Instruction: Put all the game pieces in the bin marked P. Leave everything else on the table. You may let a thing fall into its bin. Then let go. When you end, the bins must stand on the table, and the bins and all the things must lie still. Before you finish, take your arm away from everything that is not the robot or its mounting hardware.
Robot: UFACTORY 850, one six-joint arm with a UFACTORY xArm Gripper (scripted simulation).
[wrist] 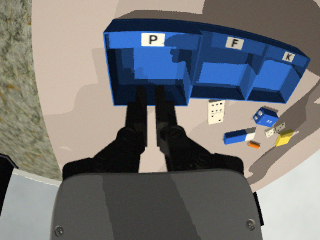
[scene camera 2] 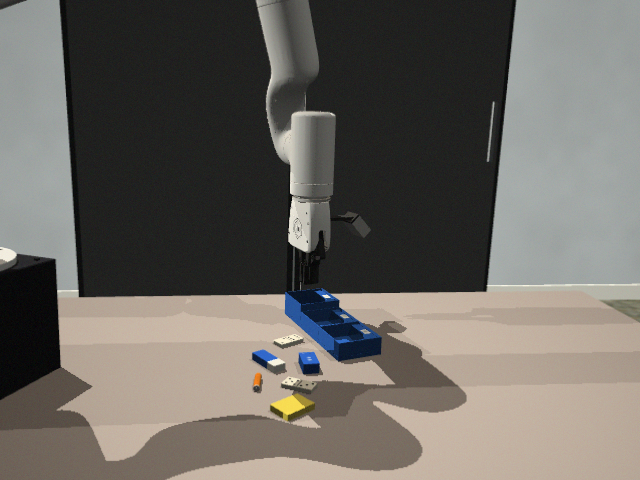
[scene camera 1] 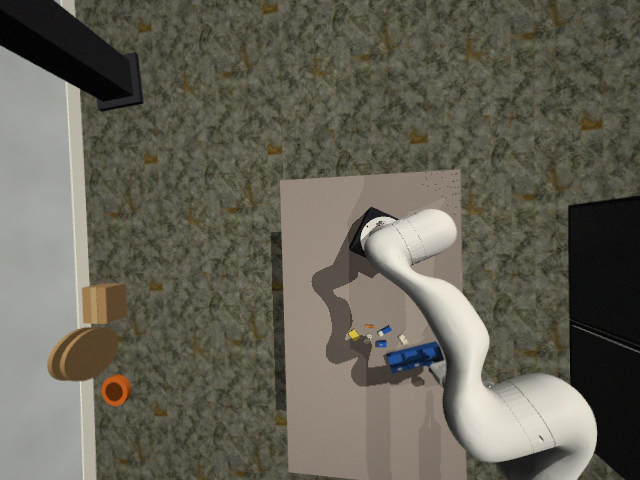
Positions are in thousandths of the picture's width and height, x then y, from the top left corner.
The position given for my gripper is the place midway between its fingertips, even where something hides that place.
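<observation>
There's a yellow block (scene camera 2: 463, 845) here, and with it in that same view you'd see a blue bin (scene camera 2: 502, 641) and my gripper (scene camera 2: 482, 589). From the wrist, I see the bin (wrist: 473, 223) again, and my gripper (wrist: 470, 415) too.
</observation>
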